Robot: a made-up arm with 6 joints.
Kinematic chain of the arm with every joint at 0, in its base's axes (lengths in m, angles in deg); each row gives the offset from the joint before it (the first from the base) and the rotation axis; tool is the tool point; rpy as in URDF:
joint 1: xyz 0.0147 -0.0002 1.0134 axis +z
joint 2: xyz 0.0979 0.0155 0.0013 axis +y
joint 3: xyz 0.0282 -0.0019 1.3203 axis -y
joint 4: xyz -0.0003 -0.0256 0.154 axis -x
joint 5: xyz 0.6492 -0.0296 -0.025 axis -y
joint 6: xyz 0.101 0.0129 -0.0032 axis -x
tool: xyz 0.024 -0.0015 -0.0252 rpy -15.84 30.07 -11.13
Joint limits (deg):
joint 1: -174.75..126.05
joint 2: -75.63..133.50
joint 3: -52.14..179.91
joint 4: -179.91..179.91
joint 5: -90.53..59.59
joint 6: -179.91..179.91
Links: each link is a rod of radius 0.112 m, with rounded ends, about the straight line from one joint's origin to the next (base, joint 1, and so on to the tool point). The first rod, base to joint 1, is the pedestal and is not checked.
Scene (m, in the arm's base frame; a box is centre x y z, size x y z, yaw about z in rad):
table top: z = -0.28
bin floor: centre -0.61 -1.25 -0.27 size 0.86 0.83 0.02 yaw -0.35
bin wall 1: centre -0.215 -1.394 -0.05 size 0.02 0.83 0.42 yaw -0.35
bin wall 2: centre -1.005 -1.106 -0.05 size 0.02 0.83 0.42 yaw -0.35
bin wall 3: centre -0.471 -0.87 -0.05 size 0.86 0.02 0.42 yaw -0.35
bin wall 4: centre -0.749 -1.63 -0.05 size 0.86 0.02 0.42 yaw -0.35
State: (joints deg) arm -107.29 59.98 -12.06 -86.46 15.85 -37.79
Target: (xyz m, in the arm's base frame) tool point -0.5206 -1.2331 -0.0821
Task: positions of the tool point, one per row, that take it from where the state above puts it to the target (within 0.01 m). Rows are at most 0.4 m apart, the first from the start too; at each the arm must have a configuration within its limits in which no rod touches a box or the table.
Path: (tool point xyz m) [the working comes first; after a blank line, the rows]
Joints at the target: -113.52 102.24 -1.53 -86.73 16.12 -38.15
Straight joint move there: clear.

1: -0.5226 -1.5332 0.6001
2: -0.5417 -1.4209 0.2460
3: -0.5207 -1.2332 -0.0820

